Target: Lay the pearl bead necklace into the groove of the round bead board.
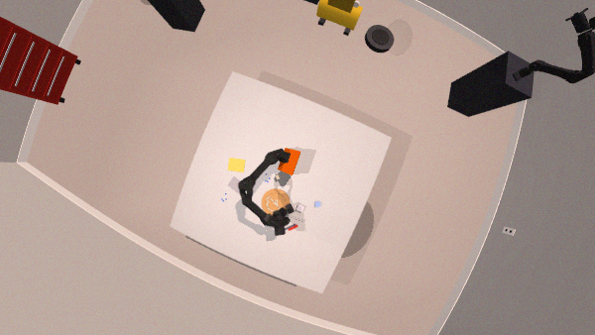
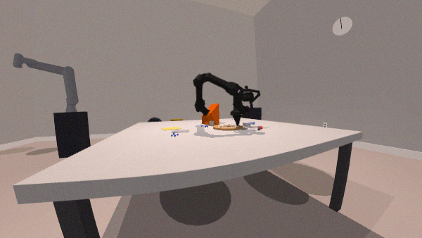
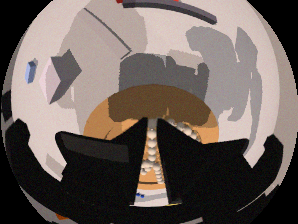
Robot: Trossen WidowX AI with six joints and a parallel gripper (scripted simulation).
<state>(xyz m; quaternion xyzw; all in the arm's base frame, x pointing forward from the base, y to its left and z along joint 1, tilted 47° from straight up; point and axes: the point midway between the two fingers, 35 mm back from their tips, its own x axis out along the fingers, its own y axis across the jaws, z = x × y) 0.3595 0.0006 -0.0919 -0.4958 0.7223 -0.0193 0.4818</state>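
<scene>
Right now my gripper tip is 50 mm to the left of the round tan bead board, 40 mm past it and 10 mm above it. Also, from my gripper tip: tool 100 mm to the left, 100 mm ahead, 10 mm below; white square 120 mm to the left, 60 mm behind; pale blue cube 230 mm to the left, 120 mm behind, 10 mm below.
</scene>
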